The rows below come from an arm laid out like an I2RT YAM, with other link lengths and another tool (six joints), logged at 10 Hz.
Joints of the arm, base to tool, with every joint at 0 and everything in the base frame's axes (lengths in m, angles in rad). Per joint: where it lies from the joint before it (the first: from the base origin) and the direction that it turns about. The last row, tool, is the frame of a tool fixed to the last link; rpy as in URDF.
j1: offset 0 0 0.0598 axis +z
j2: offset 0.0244 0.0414 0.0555 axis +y
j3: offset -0.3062 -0.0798 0 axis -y
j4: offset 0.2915 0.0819 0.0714 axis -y
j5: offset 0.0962 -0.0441 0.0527 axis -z
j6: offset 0.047 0 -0.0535 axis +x
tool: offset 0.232 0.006 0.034 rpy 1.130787 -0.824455 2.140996
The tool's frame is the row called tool.
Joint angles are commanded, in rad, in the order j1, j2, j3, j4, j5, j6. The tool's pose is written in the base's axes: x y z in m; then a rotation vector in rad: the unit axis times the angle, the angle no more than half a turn. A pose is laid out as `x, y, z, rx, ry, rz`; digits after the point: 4 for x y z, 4 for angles.
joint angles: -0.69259, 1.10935, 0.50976, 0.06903, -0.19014, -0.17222
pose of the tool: 0.4273, -0.2718, 0.1250, 2.0777, 0.4306, 1.5387
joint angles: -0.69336, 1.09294, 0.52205, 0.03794, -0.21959, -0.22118
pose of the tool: 0.4299, -0.2621, 0.1308, 2.0716, 0.5058, 1.5425
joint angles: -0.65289, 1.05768, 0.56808, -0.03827, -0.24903, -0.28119
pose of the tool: 0.4424, -0.2340, 0.1513, 2.0505, 0.6411, 1.5661
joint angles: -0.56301, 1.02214, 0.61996, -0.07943, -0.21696, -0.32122
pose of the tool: 0.4616, -0.2020, 0.1852, 1.9785, 0.7715, 1.5798
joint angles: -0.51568, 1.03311, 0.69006, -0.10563, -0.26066, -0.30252
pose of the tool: 0.4820, -0.1736, 0.2175, 1.9407, 0.8308, 1.6727
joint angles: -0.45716, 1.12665, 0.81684, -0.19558, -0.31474, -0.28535
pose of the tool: 0.5100, -0.1390, 0.2246, 2.0076, 0.9112, 1.7454
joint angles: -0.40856, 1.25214, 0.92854, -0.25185, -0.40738, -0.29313
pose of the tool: 0.5397, -0.0983, 0.2179, 2.0773, 1.0344, 1.8295
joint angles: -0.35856, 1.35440, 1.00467, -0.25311, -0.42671, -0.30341
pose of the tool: 0.5669, -0.0743, 0.2113, 2.0958, 1.1196, 1.8550
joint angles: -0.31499, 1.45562, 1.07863, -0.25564, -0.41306, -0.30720
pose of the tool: 0.5930, -0.0607, 0.1984, 2.1242, 1.1702, 1.8434
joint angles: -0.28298, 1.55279, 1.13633, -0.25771, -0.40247, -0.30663
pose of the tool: 0.6142, -0.0501, 0.1757, 2.1719, 1.2043, 1.8234
